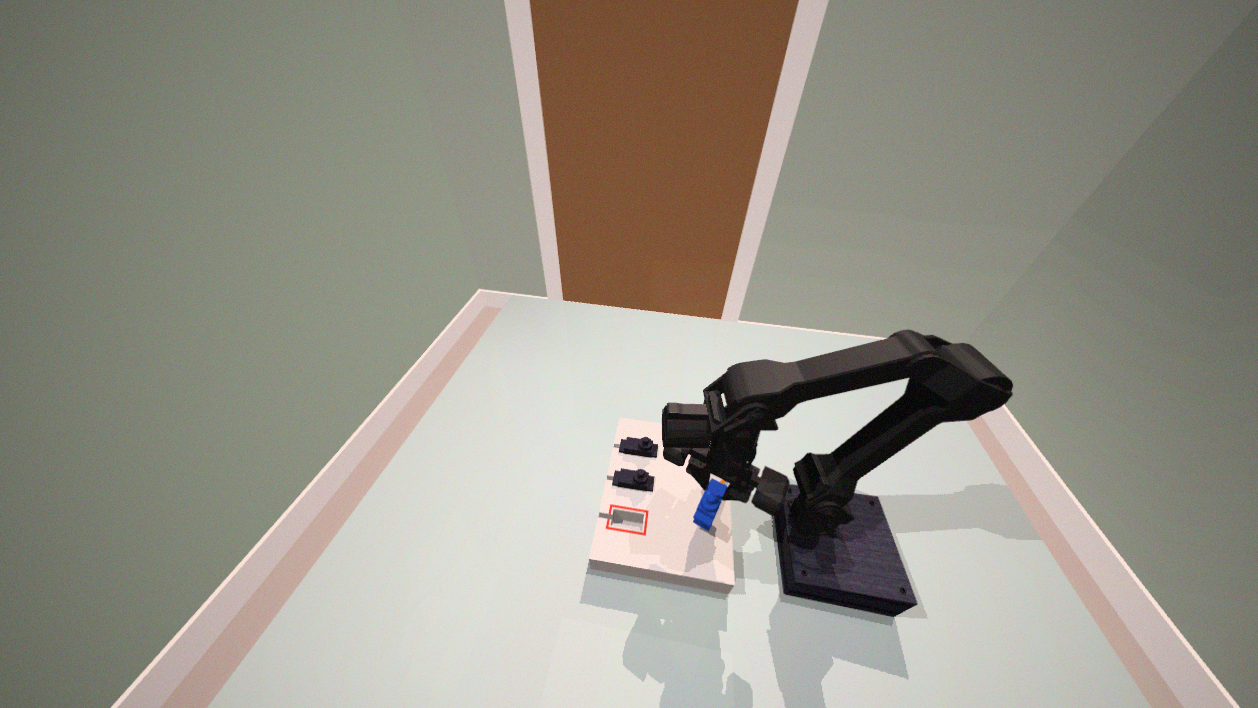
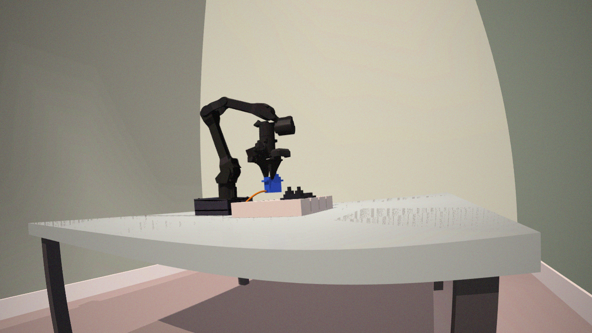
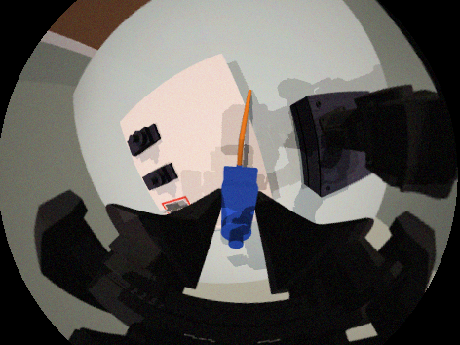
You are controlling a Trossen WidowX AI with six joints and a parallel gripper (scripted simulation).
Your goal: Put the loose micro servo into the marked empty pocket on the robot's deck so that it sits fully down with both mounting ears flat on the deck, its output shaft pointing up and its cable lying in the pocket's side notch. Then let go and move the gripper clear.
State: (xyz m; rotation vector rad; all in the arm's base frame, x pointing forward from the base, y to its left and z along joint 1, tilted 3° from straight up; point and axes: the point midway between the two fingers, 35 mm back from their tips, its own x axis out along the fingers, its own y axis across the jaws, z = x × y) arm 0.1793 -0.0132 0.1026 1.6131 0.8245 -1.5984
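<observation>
The pale deck lies 100 mm below my gripper tip, 40 mm to the right of it and 30 mm ahead of it.
</observation>
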